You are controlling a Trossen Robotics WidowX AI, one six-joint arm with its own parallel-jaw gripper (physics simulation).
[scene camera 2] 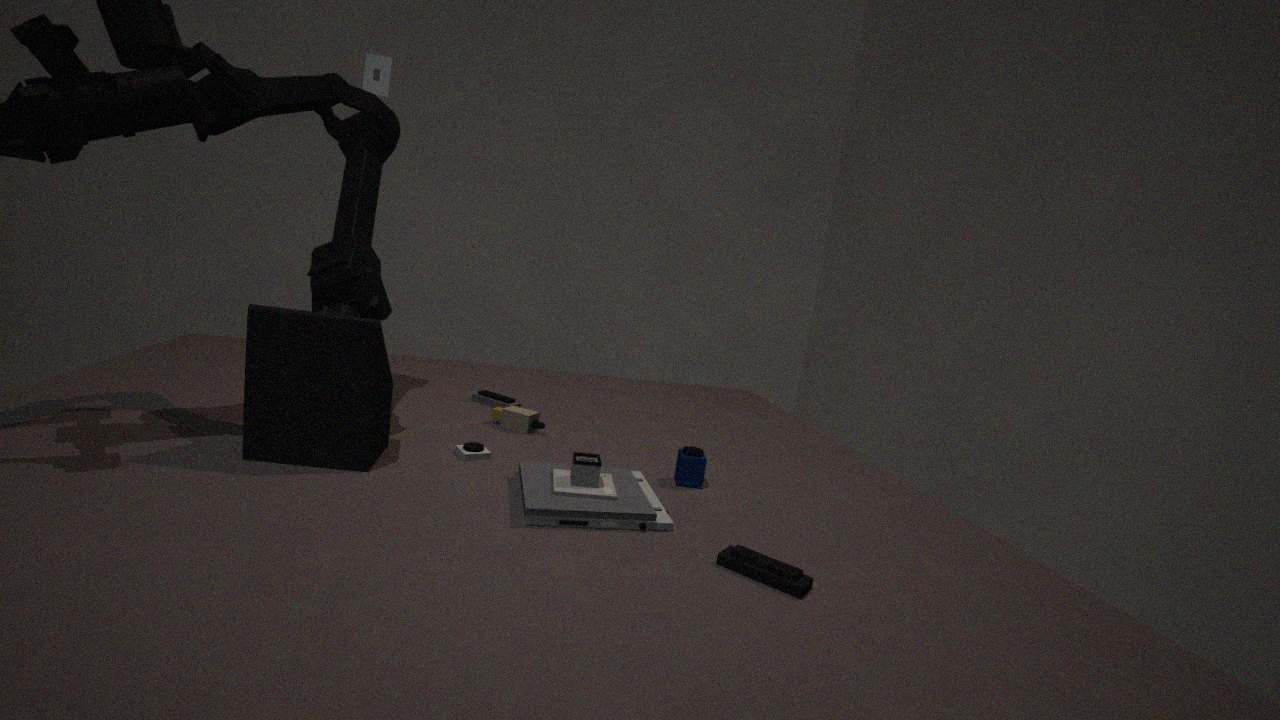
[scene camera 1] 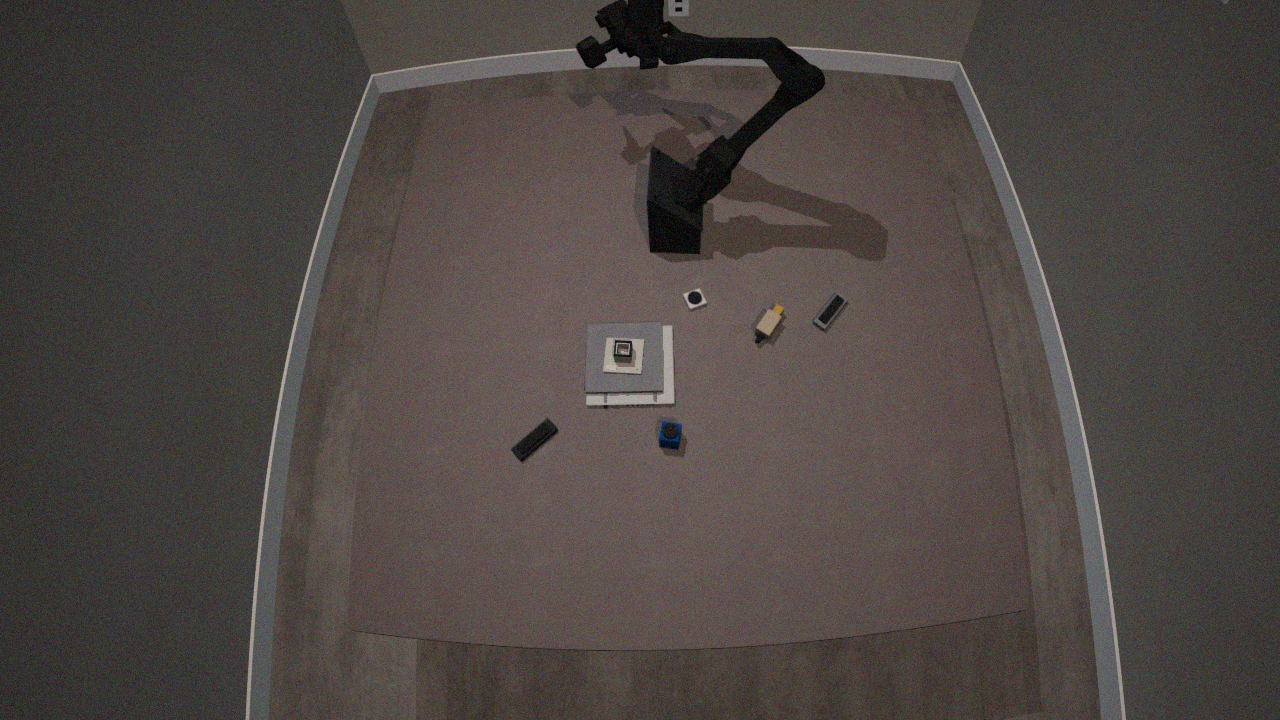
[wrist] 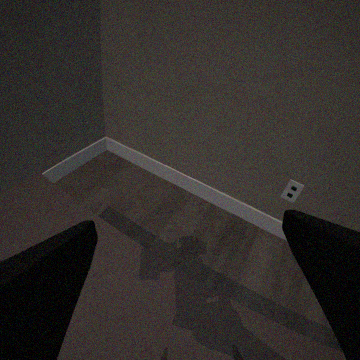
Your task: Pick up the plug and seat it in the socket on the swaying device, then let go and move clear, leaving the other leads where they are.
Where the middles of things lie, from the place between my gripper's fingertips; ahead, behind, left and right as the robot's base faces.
My hand is 640 mm short of the device (scene camera 2: 585,494), 20 mm to the right of it and 280 mm above it. From my hand the other things lie so: blue lead (scene camera 2: 691,462) (790 mm ahead, 90 mm to the left, 290 mm below); black bar (scene camera 2: 781,576) (780 mm ahead, 150 mm to the right, 300 mm below).
